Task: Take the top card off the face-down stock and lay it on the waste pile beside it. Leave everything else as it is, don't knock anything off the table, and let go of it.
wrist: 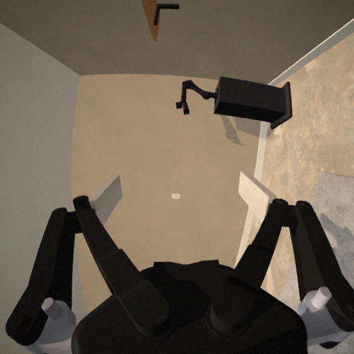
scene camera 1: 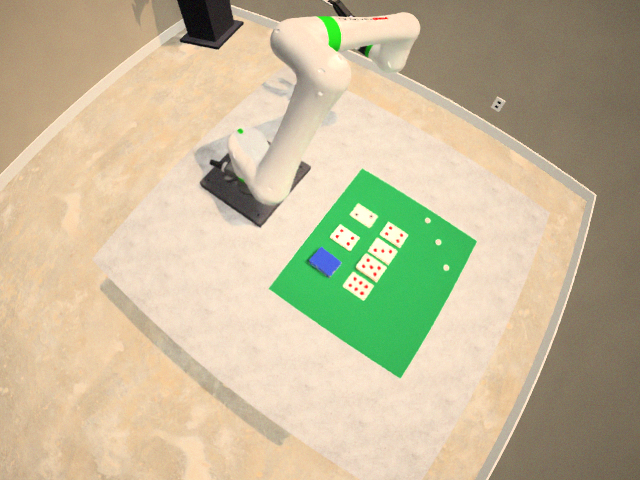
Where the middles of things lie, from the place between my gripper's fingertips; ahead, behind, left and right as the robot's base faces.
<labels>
Now: hand 750 mm to the left of the green mat (scene camera 1: 389, 326), 560 mm short of it and 400 mm above it.
</labels>
